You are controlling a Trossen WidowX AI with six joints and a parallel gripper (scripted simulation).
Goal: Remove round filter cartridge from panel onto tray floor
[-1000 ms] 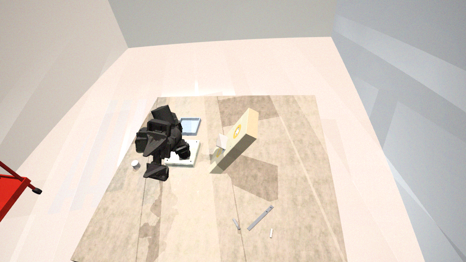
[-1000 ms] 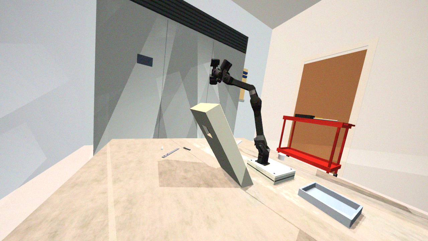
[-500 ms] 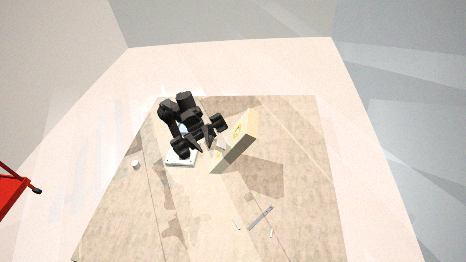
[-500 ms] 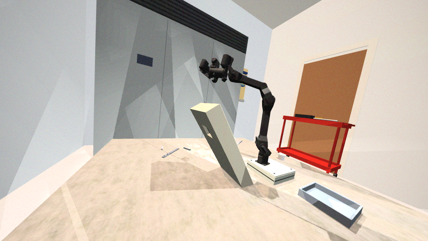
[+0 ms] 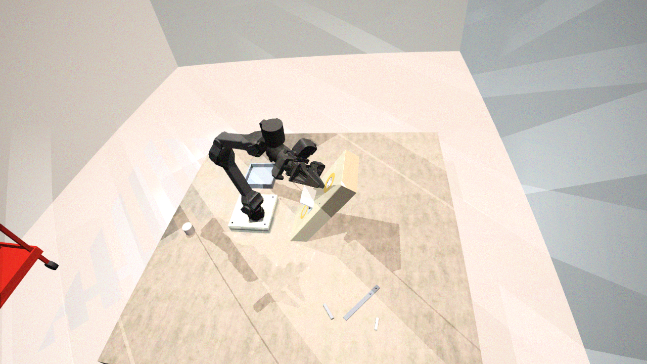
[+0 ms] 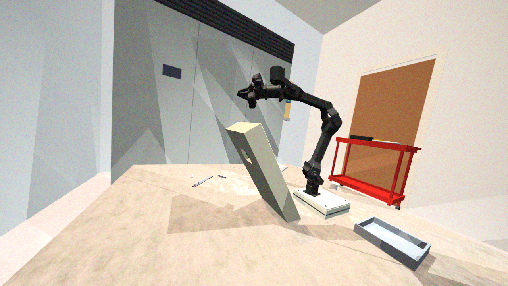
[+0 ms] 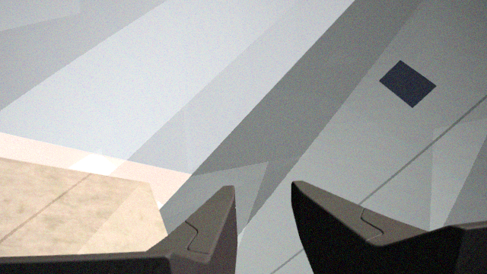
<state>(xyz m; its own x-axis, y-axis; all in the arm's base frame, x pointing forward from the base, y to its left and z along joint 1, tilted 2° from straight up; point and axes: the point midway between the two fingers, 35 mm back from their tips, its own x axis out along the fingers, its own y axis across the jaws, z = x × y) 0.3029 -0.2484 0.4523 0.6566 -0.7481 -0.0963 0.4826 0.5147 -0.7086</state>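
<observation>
Right now my gripper tip is 20 mm short of the round filter cartridge, 230 mm to the right of it and 230 mm above it. The rest, counted from my gripper tip: cream service panel: 20 mm behind, 240 mm to the left, 310 mm below; blue-grey tray: 340 mm behind, 570 mm to the left, 480 mm below.
</observation>
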